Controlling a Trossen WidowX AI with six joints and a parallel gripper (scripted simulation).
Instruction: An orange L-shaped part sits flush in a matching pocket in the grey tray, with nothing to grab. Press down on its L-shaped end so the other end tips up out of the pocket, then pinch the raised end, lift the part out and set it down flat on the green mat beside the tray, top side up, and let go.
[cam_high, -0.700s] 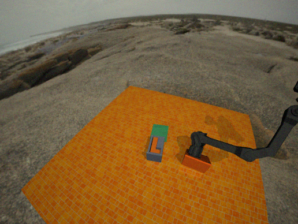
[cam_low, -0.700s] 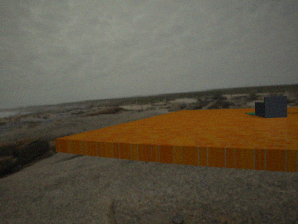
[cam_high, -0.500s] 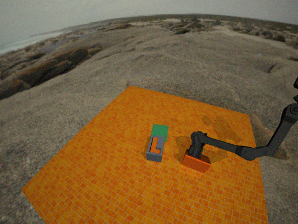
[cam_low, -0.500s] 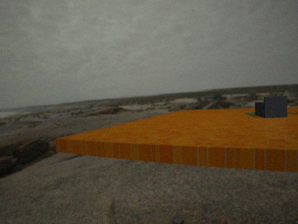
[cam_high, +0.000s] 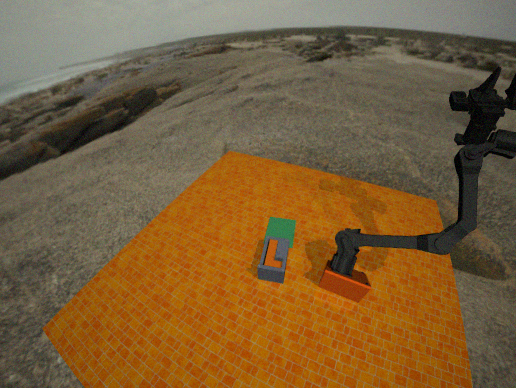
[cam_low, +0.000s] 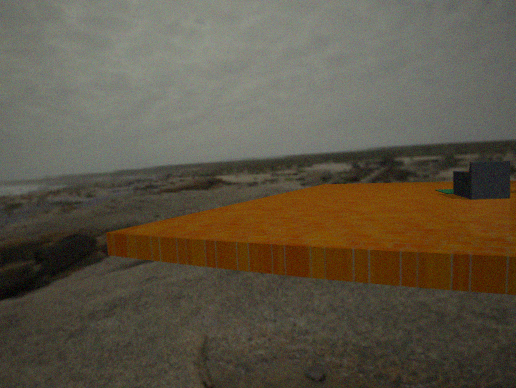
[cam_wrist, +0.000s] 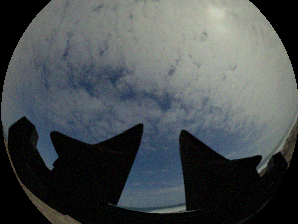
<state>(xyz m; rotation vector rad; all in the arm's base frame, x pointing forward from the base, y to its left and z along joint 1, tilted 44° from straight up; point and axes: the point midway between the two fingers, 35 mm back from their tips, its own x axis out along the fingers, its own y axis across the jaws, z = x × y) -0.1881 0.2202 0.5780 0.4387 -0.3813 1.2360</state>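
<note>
Now: gripper tip 620 mm above the orange L-shaped part, 460 mm short of it and 240 mm to the right of it. Also, from my gripper tip: green mat 680 mm below, 490 mm ahead, 70 mm to the left.
</note>
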